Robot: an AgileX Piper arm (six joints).
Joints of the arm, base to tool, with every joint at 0 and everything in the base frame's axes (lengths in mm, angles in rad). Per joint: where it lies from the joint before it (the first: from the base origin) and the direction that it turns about. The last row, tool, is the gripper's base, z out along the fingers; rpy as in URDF.
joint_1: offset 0 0 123 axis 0 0 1
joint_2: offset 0 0 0 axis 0 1 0
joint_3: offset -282.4 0 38.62 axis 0 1 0
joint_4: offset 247.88 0 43.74 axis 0.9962 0 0.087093
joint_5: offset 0 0 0 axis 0 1 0
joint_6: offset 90.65 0 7.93 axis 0.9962 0 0.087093
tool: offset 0 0 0 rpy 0 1.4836 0
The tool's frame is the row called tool.
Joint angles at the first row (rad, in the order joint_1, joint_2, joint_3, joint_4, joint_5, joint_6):
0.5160 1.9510 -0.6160 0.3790 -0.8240 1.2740
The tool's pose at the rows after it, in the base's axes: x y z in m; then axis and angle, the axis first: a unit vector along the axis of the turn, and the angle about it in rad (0 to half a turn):
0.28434 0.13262 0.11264 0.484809 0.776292 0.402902 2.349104
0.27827 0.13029 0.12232 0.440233 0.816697 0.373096 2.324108
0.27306 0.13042 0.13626 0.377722 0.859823 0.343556 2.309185
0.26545 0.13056 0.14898 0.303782 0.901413 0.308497 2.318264
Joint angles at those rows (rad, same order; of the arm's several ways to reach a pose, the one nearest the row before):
0.5160 1.8930 -0.5920 0.3940 -0.7950 1.1760
0.5160 1.8340 -0.5760 0.4070 -0.7280 1.0320
0.5160 1.7610 -0.5740 0.4090 -0.6290 0.8680
0.5160 1.6850 -0.5730 0.4090 -0.5020 0.6960

